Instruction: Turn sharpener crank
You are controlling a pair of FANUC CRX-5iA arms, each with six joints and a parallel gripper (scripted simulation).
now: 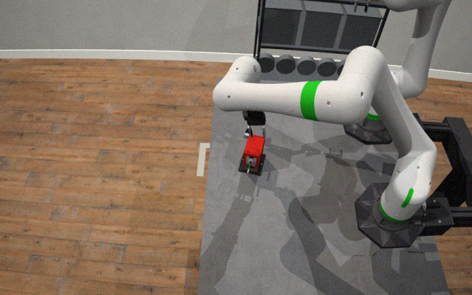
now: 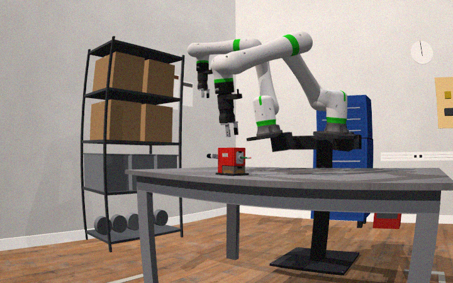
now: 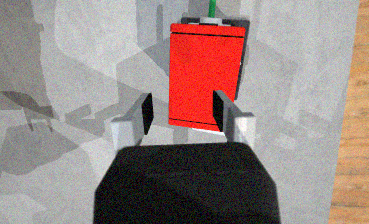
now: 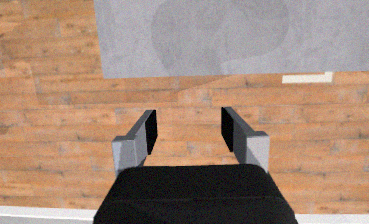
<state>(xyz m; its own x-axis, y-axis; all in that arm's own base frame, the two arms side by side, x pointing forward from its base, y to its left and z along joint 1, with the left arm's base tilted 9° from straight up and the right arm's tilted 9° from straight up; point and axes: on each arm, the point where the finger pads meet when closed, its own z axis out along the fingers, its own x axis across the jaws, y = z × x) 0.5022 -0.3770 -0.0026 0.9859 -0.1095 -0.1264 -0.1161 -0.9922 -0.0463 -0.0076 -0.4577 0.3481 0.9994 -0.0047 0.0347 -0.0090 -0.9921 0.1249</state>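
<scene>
Right now my left hand is 40 mm short of the black knob, 100 mm to the left of it and 110 mm above it.
</scene>
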